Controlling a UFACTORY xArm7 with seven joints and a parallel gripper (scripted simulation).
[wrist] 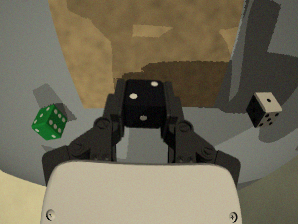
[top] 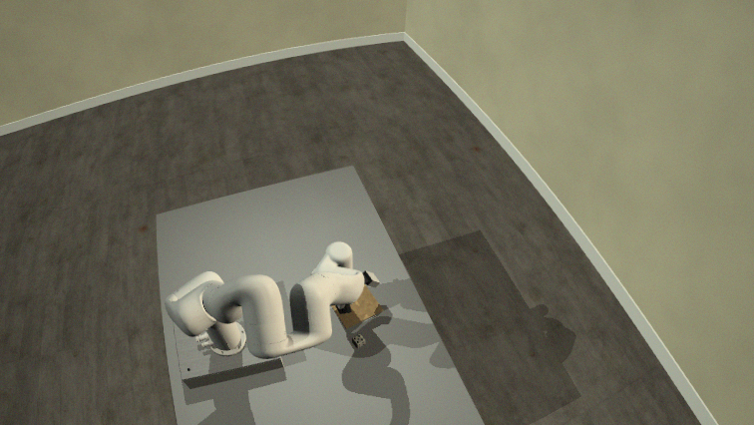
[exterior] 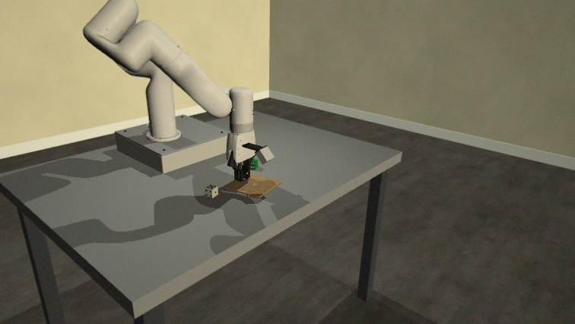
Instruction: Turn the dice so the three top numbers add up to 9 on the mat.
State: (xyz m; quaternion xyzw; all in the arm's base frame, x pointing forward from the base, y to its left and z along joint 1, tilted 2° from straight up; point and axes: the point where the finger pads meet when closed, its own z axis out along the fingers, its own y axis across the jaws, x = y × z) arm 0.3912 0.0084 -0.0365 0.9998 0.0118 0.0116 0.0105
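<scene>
My hand is 10 mm above the black die. From my hand the other things lie so: green die (110 mm to the left, 50 mm behind, 10 mm below); white die (140 mm to the right, 10 mm below); tan mat (50 mm ahead, 30 mm below).
</scene>
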